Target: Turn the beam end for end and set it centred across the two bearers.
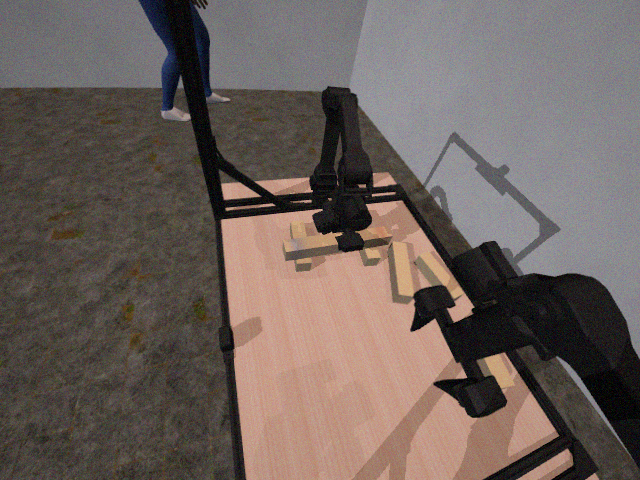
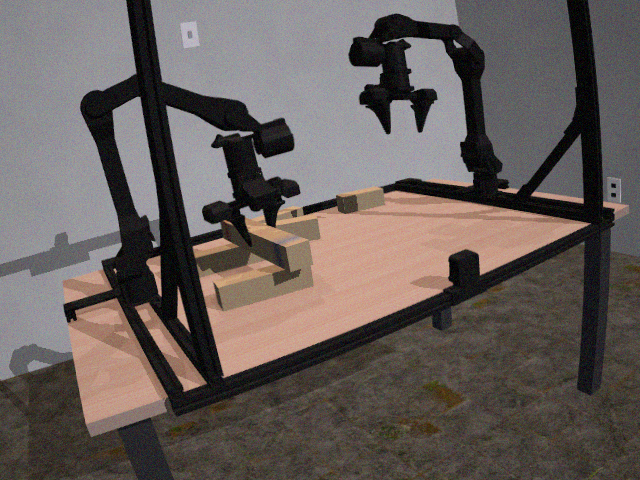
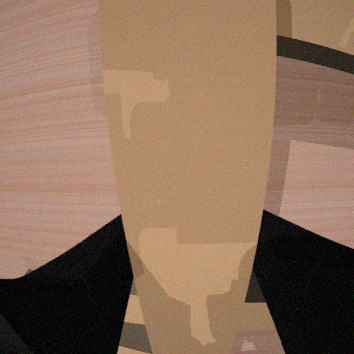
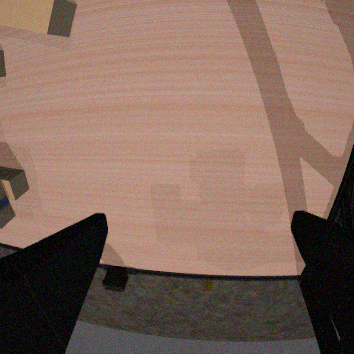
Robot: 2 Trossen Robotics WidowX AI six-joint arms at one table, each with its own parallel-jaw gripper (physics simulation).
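Places are measured from the left arm's base along level axes (x ahead, y down, z left), in millimetres.
Where they show: left gripper, fingertip midpoint: (image 1: 337,244) (image 3: 188,214); right gripper, fingertip midpoint: (image 1: 423,355) (image 2: 404,133) (image 4: 201,222); left arm's base, origin of the base link: (image 1: 319,198) (image 2: 140,299); right arm's base, origin of the base link: (image 2: 486,193).
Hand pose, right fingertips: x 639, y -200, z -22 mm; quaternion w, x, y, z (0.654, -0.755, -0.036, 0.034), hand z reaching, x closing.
Note:
Each offset is from my right fingertips to the top centre of the thing.
The wooden beam @[dz +2, dx -382, dy +125 mm] (image 1: 310,246) (image 2: 272,243) (image 3: 189,123) spans the two bearers at the far end of the table. My left gripper (image 1: 350,242) (image 2: 260,231) (image 3: 188,214) is shut on the beam near its middle. One bearer @[dz -105, dx -431, dy +176 mm] (image 1: 298,230) (image 2: 256,286) lies under the beam's marked end, the other bearer @[dz +117, dx -407, dy +176 mm] (image 1: 370,257) (image 2: 220,257) under its other end. I cannot tell whether the beam rests on them or hangs just above. My right gripper (image 1: 430,354) (image 2: 403,129) (image 4: 201,222) is open and empty, high above the table and far from the beam.
Two loose wooden blocks @[dz +181, dx -271, dy +170 mm] (image 1: 401,273) @[dz +301, dx -225, dy +176 mm] (image 1: 434,270) lie beside the bearers, and a third block @[dz +290, dx +42, dy +173 mm] (image 1: 499,369) (image 2: 361,199) lies under my right arm. A black frame post (image 1: 194,95) (image 2: 161,190) stands at the table's edge. A person (image 1: 175,62) stands on the floor beyond.

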